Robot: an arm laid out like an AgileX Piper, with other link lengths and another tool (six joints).
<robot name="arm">
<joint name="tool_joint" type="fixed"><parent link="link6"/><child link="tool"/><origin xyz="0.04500 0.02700 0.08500" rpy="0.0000 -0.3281 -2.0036"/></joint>
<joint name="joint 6" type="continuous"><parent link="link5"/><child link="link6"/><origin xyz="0.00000 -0.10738 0.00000" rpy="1.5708 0.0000 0.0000"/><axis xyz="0 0 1"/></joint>
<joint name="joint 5" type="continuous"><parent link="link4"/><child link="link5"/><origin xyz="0.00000 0.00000 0.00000" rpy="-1.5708 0.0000 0.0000"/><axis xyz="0 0 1"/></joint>
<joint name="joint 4" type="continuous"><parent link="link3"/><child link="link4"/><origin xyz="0.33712 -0.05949 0.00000" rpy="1.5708 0.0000 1.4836"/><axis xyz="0 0 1"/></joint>
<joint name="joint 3" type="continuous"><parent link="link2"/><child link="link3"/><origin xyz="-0.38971 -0.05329 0.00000"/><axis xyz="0 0 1"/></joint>
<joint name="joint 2" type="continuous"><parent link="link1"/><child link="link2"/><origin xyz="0.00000 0.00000 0.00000" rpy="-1.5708 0.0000 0.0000"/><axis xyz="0 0 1"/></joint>
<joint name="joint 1" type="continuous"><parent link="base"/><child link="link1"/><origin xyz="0.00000 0.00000 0.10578"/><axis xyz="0 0 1"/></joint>
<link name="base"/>
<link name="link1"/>
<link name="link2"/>
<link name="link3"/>
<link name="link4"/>
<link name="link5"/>
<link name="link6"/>
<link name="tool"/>
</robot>
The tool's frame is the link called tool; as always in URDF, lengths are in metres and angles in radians. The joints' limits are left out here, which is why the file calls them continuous.
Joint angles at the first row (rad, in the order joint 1, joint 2, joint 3, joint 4, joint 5, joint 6):
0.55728 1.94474 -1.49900 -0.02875 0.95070 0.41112
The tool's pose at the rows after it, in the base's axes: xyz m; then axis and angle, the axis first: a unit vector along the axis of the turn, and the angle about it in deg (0 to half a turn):
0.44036, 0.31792, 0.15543, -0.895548, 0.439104, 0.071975, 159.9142
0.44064, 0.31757, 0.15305, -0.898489, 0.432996, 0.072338, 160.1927
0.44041, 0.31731, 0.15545, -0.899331, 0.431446, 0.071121, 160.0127
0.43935, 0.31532, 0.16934, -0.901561, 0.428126, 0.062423, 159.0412
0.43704, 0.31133, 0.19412, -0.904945, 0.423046, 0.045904, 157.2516
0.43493, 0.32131, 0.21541, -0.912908, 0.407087, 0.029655, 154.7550
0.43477, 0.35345, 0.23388, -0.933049, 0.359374, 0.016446, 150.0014
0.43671, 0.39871, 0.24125, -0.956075, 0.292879, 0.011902, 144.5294
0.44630, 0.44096, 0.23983, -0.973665, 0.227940, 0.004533, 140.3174
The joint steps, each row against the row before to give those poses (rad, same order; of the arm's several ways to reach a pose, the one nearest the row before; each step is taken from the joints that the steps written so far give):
0.00000 0.01318 -0.00044 0.00000 -0.00182 -0.02500
0.00001 0.00422 0.00000 0.00000 -0.00210 -0.01396
-0.00001 -0.00449 0.00001 0.00000 -0.00001 -0.00287
0.00000 -0.02614 -0.00003 -0.00612 0.00179 -0.00143
0.00001 -0.04692 0.00000 -0.01221 0.00194 0.00000
0.02025 -0.02722 -0.01728 -0.00736 -0.01392 -0.00309
0.04231 0.00098 -0.04111 0.02966 -0.05967 -0.05711
0.04675 0.03751 -0.05511 0.07410 -0.08811 -0.11042
0.03318 0.06612 -0.07639 0.07778 -0.07457 -0.12837

